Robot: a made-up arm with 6 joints.
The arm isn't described. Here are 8 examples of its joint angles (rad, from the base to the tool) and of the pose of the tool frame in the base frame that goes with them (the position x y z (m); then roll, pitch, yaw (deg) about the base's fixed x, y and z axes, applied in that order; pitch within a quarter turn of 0, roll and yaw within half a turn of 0).
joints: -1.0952 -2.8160 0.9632 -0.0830 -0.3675 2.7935
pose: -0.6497 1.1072 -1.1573 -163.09 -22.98 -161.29
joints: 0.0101 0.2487 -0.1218 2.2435 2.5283 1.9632
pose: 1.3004 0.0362 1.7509 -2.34 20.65 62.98
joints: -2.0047 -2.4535 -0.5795 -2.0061 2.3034 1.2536
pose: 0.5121 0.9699 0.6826 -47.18 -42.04 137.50
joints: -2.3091 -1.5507 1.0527 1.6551 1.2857 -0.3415
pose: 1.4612 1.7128 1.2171 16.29 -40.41 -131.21
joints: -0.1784 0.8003 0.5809 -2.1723 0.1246 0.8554
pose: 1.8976 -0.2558 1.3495 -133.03 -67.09 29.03
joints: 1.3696 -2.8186 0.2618 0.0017 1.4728 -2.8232
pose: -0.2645 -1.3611 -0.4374 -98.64 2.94 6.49
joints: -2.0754 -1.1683 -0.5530 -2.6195 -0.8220 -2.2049
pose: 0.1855 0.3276 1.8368 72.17 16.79 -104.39
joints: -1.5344 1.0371 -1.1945 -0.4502 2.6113 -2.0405
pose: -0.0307 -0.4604 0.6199 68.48 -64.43 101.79
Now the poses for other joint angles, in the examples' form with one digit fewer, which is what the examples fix.
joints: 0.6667 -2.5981 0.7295 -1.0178 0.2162 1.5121
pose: -1.319 -1.059 -0.521 -18.7 -24.5 147.2
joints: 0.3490 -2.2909 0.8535 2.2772 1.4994 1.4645
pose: -1.902 -0.619 -0.241 139.6 -1.8 -152.9
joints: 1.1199 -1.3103 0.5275 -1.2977 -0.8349 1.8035
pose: -0.638 -1.312 2.113 60.2 36.2 108.8
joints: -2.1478 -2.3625 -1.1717 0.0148 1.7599 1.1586
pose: 0.175 0.518 0.692 25.5 -63.8 -57.0
